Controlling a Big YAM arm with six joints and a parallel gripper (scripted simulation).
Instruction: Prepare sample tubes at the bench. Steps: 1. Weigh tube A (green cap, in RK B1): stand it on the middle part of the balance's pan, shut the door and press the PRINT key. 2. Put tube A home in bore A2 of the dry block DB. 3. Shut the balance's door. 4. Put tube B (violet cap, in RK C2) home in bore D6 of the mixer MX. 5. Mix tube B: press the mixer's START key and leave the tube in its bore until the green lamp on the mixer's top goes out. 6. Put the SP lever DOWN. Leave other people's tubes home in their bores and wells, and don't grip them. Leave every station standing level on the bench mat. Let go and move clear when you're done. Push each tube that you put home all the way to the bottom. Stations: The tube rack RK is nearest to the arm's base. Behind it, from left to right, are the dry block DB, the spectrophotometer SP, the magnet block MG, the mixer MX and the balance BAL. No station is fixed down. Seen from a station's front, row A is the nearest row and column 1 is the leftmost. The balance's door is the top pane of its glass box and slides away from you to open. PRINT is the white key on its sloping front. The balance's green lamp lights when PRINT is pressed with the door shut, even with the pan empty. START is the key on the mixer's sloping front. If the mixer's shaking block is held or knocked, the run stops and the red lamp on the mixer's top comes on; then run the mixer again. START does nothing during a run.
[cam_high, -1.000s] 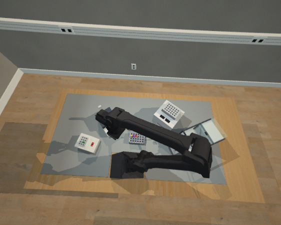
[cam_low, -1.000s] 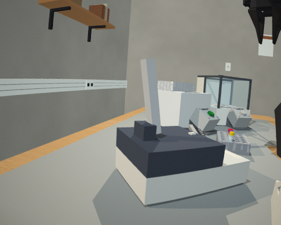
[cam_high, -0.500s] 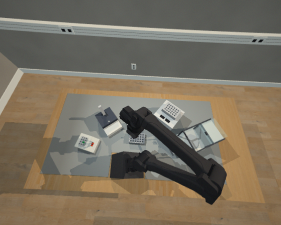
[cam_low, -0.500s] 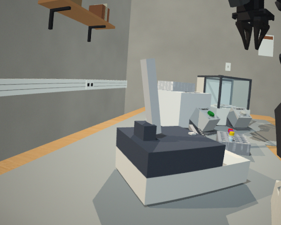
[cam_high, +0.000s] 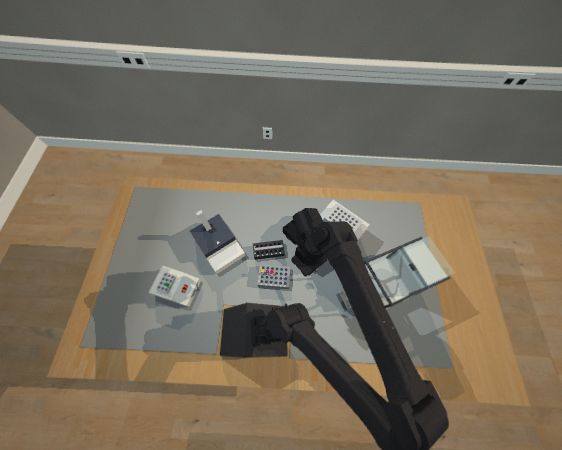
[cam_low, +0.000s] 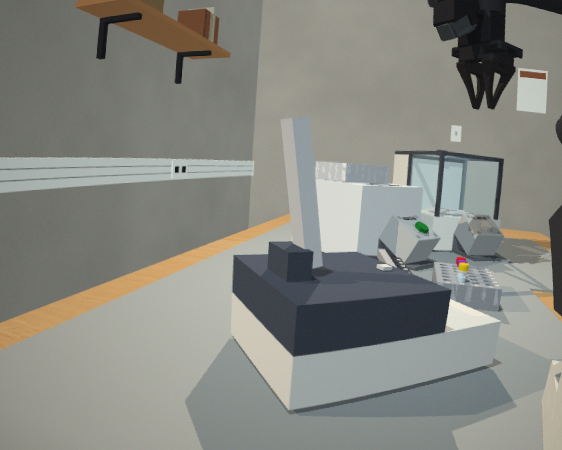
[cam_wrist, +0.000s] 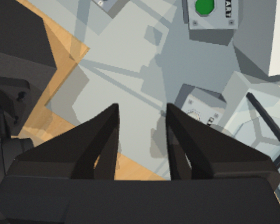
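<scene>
My gripper is now 400 mm to the left of the balance door, 70 mm above it and 20 mm past it. The rest, counted from my hand: print key 220 mm below, 170 mm to the right, 90 mm behind; rack RK 270 mm below, 110 mm to the left, 40 mm ahead; green start key 220 mm below, 80 mm ahead, 60 mm to the right.
</scene>
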